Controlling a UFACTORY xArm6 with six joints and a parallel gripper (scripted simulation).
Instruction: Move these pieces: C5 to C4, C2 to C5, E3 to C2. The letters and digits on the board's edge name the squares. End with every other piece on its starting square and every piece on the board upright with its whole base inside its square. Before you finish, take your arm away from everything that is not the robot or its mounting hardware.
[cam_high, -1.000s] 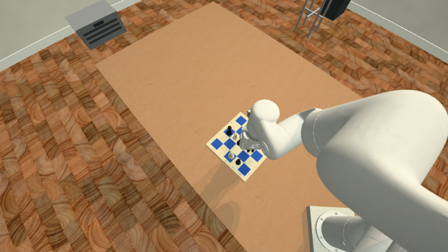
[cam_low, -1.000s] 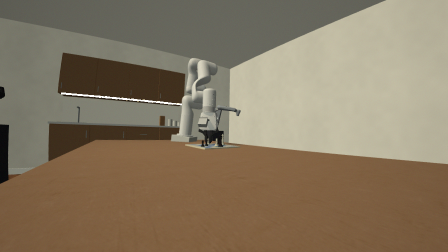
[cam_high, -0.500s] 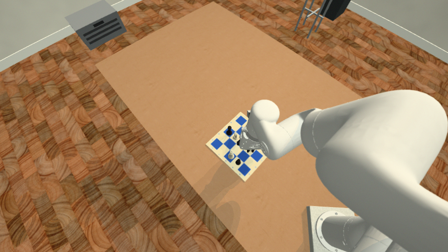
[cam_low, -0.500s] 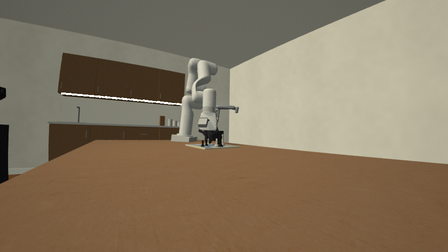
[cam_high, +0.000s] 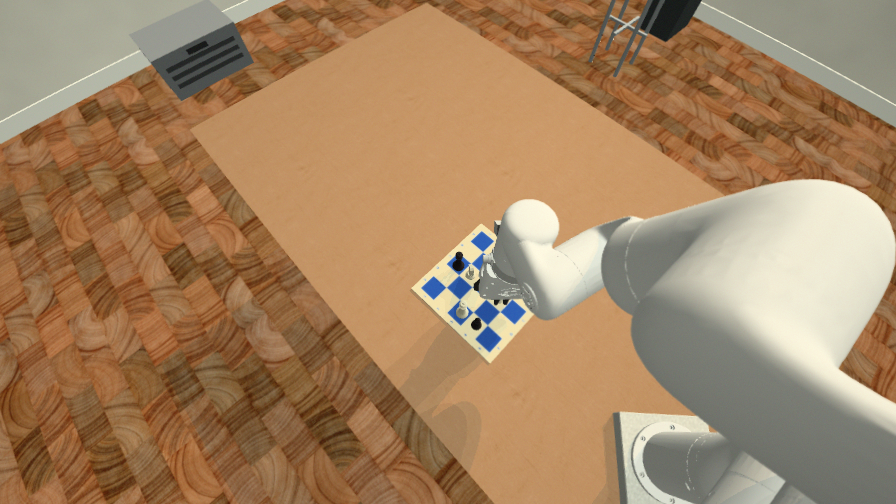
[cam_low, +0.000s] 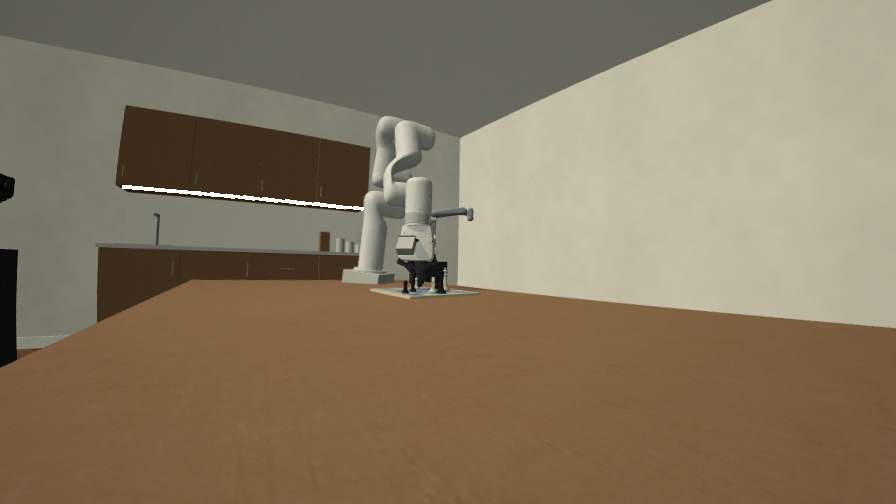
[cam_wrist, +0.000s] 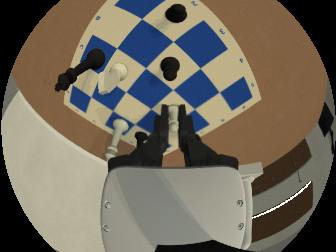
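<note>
My hand is 1 cm above the white pawn. Also, from my hand: blue-and-cream chessboard: 4 cm ahead, 3 cm below; white chess piece: 7 cm to the left, 4 cm ahead; black pawn: 7 cm to the left, 1 cm below.
</note>
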